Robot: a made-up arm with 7 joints. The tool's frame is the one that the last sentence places. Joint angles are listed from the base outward.
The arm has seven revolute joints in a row. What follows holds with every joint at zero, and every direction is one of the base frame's.
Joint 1 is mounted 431.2 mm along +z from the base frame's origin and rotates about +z.
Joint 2 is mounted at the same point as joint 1 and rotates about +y.
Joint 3 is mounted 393 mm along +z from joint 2 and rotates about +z.
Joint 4 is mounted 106.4 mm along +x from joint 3 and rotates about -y.
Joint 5 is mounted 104.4 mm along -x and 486 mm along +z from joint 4 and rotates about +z.
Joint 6 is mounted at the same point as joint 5 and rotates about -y.
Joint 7 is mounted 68.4 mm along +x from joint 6 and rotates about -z.
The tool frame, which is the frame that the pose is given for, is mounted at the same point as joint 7; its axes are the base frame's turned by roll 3.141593, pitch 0 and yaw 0 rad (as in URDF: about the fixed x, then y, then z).
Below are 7 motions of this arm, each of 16 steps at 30 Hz.
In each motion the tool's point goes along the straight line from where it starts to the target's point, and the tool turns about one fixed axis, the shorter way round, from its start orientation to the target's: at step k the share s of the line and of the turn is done. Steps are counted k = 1, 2, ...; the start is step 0. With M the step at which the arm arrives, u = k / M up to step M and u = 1 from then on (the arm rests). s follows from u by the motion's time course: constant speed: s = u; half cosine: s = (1 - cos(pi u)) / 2; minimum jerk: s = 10 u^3 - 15 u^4 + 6 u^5.
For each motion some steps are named. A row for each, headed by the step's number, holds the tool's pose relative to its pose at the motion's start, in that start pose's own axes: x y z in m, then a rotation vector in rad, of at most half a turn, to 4 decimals.
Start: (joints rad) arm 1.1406 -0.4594 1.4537 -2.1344 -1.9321 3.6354 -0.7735
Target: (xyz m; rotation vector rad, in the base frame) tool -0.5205 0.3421 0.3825 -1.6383 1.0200 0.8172
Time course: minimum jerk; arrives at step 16
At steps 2, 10, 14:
2: 0.0015 -0.0034 0.0036 0.0169 -0.0052 0.0009
10: 0.0664 -0.1543 0.1610 0.7633 -0.2364 0.0428
14: 0.0901 -0.2095 0.2186 1.0362 -0.3210 0.0581

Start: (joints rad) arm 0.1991 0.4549 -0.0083 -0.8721 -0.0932 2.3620 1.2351
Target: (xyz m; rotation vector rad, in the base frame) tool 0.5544 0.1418 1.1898 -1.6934 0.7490 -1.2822
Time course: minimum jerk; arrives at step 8
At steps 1, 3, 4, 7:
1: 0.0002 -0.0010 -0.0039 0.0073 0.0007 -0.0010
3: 0.0038 -0.0163 -0.0671 0.1255 0.0119 -0.0178
4: 0.0070 -0.0297 -0.1219 0.2280 0.0216 -0.0324
7: 0.0137 -0.0584 -0.2400 0.4487 0.0426 -0.0637

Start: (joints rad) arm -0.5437 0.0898 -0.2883 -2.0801 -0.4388 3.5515 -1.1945
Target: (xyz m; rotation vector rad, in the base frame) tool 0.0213 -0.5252 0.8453 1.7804 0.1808 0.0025
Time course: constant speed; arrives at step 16
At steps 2, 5, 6, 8, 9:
2: -0.0416 0.0110 -0.0369 0.0054 -0.0980 0.0123
5: -0.1041 0.0274 -0.0922 0.0135 -0.2451 0.0309
6: -0.1249 0.0329 -0.1106 0.0162 -0.2941 0.0370
8: -0.1665 0.0439 -0.1475 0.0216 -0.3921 0.0494
9: -0.1874 0.0494 -0.1660 0.0243 -0.4411 0.0555

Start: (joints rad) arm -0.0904 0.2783 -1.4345 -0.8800 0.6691 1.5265 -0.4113
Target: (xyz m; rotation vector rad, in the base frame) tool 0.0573 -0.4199 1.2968 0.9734 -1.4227 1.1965
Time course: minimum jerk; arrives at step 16
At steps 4, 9, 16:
4: -0.0092 0.0086 -0.0190 -0.0866 0.0956 0.0615
9: -0.0547 0.0514 -0.1133 -0.5152 0.5690 0.3658
16: -0.0887 0.0834 -0.1840 -0.8364 0.9238 0.5939

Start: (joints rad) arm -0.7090 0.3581 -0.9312 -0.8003 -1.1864 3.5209 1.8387
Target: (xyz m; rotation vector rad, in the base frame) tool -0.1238 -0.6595 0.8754 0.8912 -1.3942 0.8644
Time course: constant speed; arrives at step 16
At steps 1, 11, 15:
1: -0.0072 0.0244 -0.0111 -0.0635 -0.0268 -0.0219
11: -0.0791 0.2685 -0.1220 -0.6990 -0.2944 -0.2405
15: -0.1078 0.3661 -0.1664 -0.9532 -0.4015 -0.3280

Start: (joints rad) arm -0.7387 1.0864 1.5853 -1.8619 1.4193 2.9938 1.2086
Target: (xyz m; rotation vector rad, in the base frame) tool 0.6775 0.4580 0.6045 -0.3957 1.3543 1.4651
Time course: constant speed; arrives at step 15
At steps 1, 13, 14, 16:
1: -0.0001 0.0067 0.0147 -0.0093 -0.0186 -0.0014
13: -0.0012 0.0868 0.1917 -0.1211 -0.2419 -0.0179
14: -0.0013 0.0934 0.2064 -0.1305 -0.2605 -0.0193
16: -0.0014 0.1001 0.2212 -0.1398 -0.2791 -0.0207

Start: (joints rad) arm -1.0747 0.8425 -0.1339 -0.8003 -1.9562 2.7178 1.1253
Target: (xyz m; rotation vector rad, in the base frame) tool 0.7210 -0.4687 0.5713 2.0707 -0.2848 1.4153
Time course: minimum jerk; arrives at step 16
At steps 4, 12, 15, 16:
4: 0.0225 -0.0227 -0.0321 0.0968 0.0273 0.0459
12: 0.1946 -0.1969 -0.2781 0.8383 0.2366 0.3976
15: 0.2166 -0.2191 -0.3095 0.9330 0.2633 0.4426
16: 0.2171 -0.2196 -0.3102 0.9351 0.2639 0.4436

